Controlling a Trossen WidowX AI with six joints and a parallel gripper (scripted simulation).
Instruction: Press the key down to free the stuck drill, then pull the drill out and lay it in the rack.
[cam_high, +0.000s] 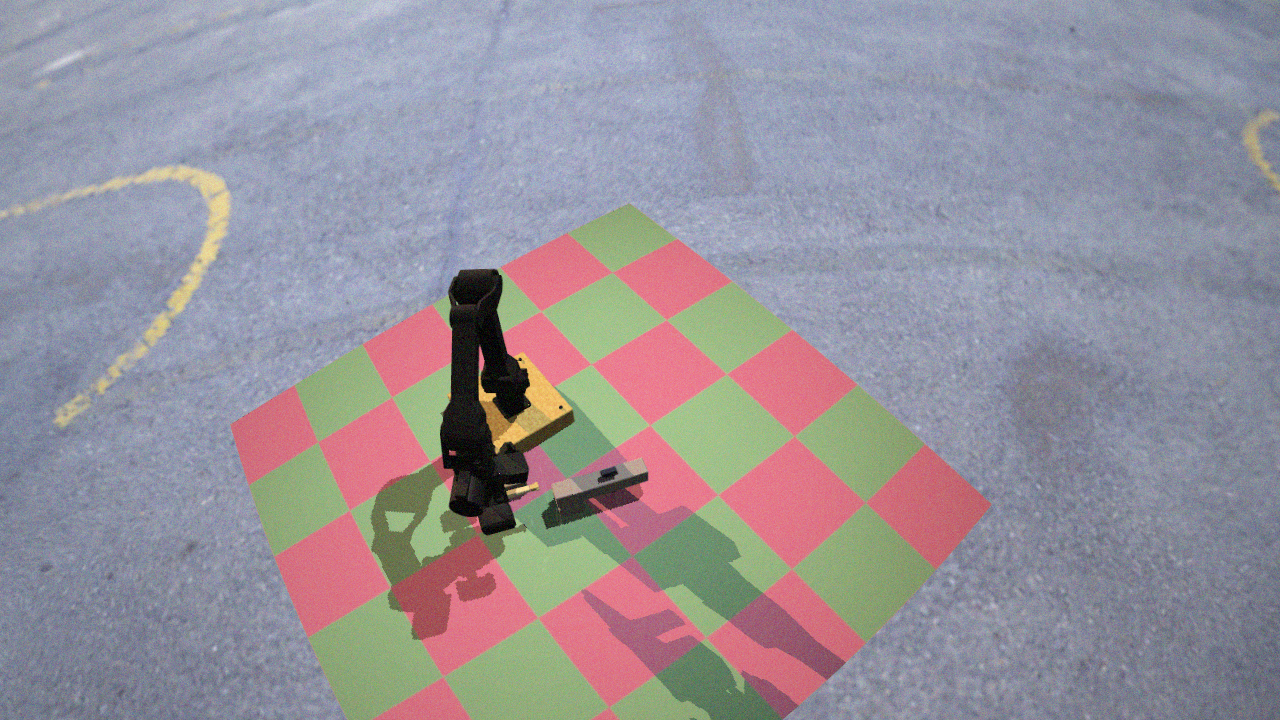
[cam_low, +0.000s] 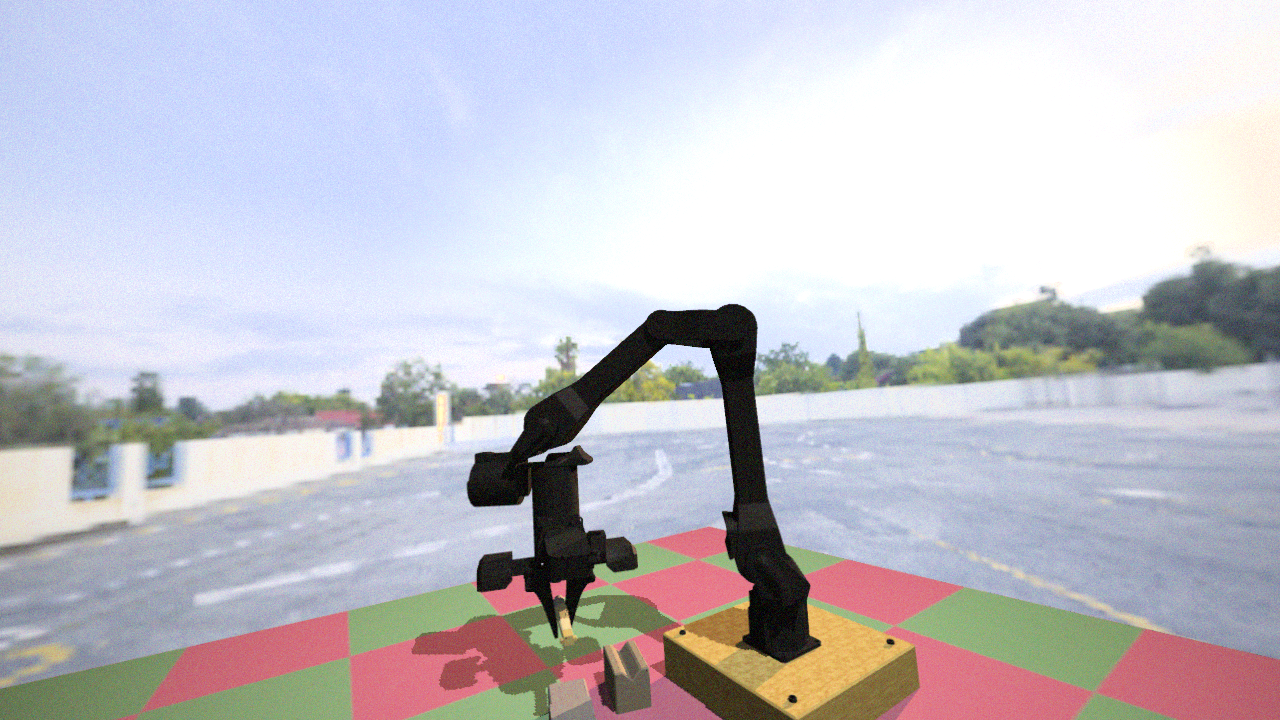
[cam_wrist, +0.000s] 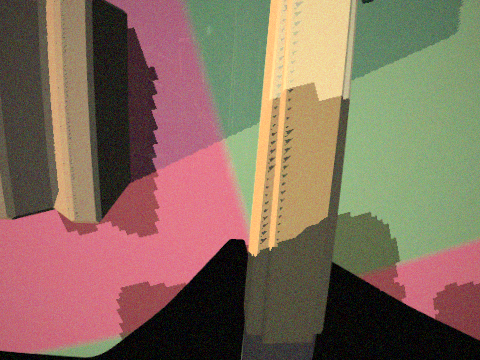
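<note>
My gripper tip is now 6 cm past the notched rack, 5 cm to the right of it and 4 cm above it. Round my gripper tip: dark key: 21 cm to the left, 7 cm ahead, 1 cm below; then long grey block: 19 cm to the left, 6 cm ahead, 2 cm below; then drill: 4 cm to the left, 3 cm above, 1 cm ahead.
</note>
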